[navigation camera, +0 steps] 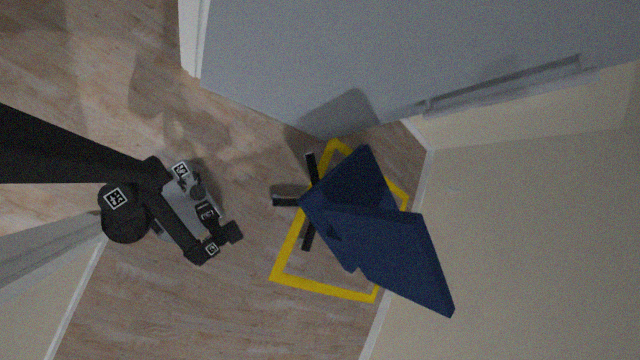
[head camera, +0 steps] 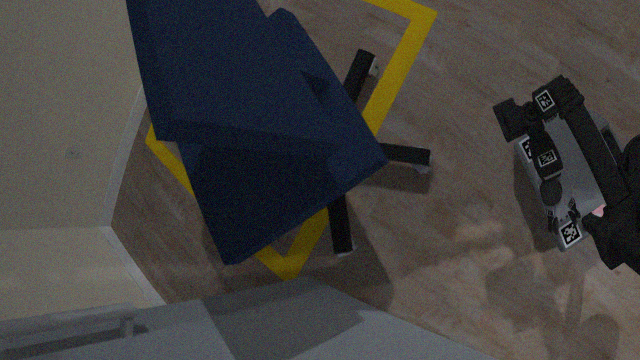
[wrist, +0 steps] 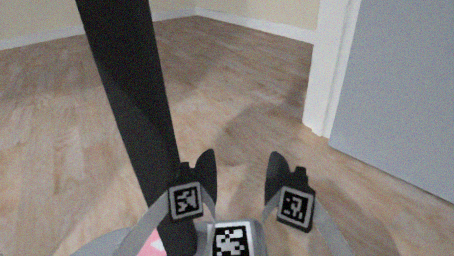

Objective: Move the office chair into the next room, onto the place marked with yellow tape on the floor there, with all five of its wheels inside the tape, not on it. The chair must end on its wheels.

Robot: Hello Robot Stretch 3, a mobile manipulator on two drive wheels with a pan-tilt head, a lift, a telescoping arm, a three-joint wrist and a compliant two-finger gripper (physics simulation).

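Seen in the pictures: gripper, fingertip midpoint: (navigation camera: 186, 174) (head camera: 566, 229); robot's base at its link origin: (navigation camera: 197, 191) (head camera: 550, 190).
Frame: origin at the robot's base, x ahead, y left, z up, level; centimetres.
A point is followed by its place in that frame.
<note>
The office chair (head camera: 240, 100) {x 31.8, y -31.9, z 83.5 cm} (navigation camera: 390, 240) {x 32.0, y -34.9, z 87.7 cm} has a dark blue seat and back and stands upright over the yellow tape outline (head camera: 395, 75) {x 28.0, y -58.0, z 0.1 cm} (navigation camera: 320, 288) {x 24.8, y -105.4, z 0.1 cm}. In the head view one black leg (head camera: 356, 75) {x 36.8, y -60.5, z 10.7 cm} ends inside the tape, near its right side. Another leg (head camera: 407, 154) {x 35.3, y -31.6, z 10.7 cm} reaches right, outside the tape, and a third leg (head camera: 341, 227) {x 63.3, y -23.8, z 10.7 cm} ends outside near the lower corner. The other legs and wheels are hidden under the seat. My gripper (head camera: 561, 212) (navigation camera: 190, 180) {x 1.1, y 9.3, z 33.3 cm} (wrist: 242, 169) {x 1.1, y 9.3, z 33.3 cm} is folded in over the robot's base, away from the chair. It is partly open and empty.
A grey door (head camera: 400, 340) {x 59.0, y 16.9, z 16.4 cm} (navigation camera: 400, 50) {x 65.2, y 9.5, z 90.9 cm} (wrist: 400, 90) is close to the chair and the tape's corner. Beige walls (head camera: 65, 100) {x 145.6, y -129.0, z 54.7 cm} (navigation camera: 525, 225) {x 145.1, y -129.3, z 99.8 cm} with white skirting run behind the chair. A white door frame (navigation camera: 192, 40) {x 30.8, y 56.7, z 33.9 cm} (wrist: 327, 65) borders the door. My base (head camera: 580, 165) {x -11.5, y -1.2, z 16.0 cm} (navigation camera: 177, 200) {x -9.1, y 2.3, z 16.0 cm} stands apart from the chair.
</note>
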